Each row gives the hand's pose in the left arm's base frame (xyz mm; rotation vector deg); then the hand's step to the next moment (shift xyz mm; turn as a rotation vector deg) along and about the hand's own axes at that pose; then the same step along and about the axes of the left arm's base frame.
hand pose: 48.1 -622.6 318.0 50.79 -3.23 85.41
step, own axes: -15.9 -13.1 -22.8 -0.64 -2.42 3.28
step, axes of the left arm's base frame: -1.8 1.2 -30.7 3.58 -1.90 0.79
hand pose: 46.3 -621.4 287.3 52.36 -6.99 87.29
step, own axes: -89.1 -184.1 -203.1 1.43 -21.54 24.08
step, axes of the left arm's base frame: 57.9 82.9 -269.9 30.26 -8.29 7.85
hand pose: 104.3 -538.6 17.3 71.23 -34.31 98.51
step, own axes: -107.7 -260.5 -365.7 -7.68 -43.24 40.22
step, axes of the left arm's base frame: 60.5 371.8 -267.1 57.74 -14.27 3.01
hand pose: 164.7 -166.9 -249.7 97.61 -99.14 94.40
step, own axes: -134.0 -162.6 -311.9 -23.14 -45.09 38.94
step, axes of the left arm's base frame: 7.4 364.1 95.1 63.35 -4.05 -7.40
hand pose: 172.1 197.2 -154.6 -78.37 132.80 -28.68
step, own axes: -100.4 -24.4 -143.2 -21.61 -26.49 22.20
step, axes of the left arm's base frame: -10.5 92.0 150.3 40.40 4.77 -2.50
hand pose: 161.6 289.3 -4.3 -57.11 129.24 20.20
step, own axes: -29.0 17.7 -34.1 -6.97 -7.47 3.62
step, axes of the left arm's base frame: -13.5 12.2 44.5 10.66 0.59 1.87
